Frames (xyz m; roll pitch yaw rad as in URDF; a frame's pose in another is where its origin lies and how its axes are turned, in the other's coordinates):
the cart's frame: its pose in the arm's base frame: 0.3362 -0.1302 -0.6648 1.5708 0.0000 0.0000
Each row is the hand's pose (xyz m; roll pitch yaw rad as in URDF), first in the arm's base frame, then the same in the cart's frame.
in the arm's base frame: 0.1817 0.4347 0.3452 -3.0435 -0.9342 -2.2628
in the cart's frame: -0.1545 1.0100 -0.5649 -0.7024 -0.4754 2.0116
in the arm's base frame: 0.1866 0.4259 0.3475 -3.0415 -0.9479 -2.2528
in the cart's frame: -0.1496 1.0123 -0.5561 -0.6852 -0.4700 1.9960
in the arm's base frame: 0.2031 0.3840 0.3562 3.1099 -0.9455 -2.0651
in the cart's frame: -0.1331 1.0210 -0.5142 -0.6183 -0.5413 1.9008
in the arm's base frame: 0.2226 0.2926 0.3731 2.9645 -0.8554 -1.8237
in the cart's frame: -0.1136 1.0379 -0.4228 -0.5070 -0.6881 1.7849
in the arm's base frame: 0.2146 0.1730 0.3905 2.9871 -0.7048 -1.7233
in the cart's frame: -0.1216 1.0553 -0.3032 -0.3874 -0.8525 1.7475
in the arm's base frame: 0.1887 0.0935 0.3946 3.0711 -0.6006 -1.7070
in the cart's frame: -0.1475 1.0594 -0.2237 -0.3084 -0.9568 1.7665
